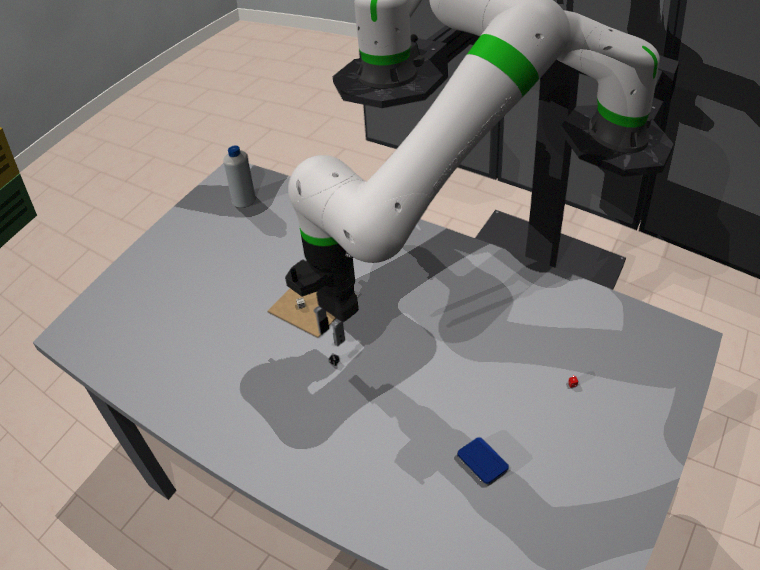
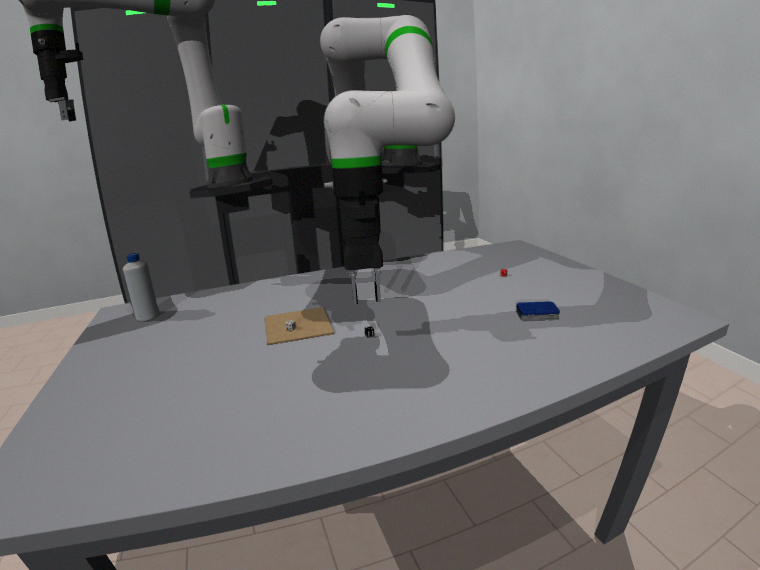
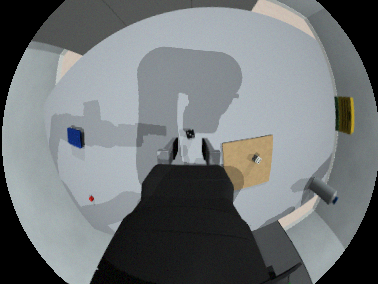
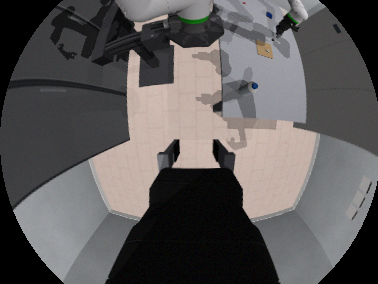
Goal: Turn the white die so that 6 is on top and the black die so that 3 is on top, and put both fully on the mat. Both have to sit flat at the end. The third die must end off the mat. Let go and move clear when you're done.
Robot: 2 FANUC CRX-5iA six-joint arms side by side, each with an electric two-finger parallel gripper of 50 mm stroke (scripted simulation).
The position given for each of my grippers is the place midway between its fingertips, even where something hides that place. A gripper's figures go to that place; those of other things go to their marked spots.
Labels:
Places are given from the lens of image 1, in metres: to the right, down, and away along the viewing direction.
my left gripper (image 1: 332,336): -0.09, 0.10, 1.36
tan mat (image 1: 286,308): -0.20, 0.05, 1.51
blue-topped box (image 1: 477,456): 0.18, 0.31, 1.21
grey bottle (image 1: 236,163): -0.36, -0.30, 1.68
The marked spots on the tan mat and the grey bottle are 0.42 m apart.

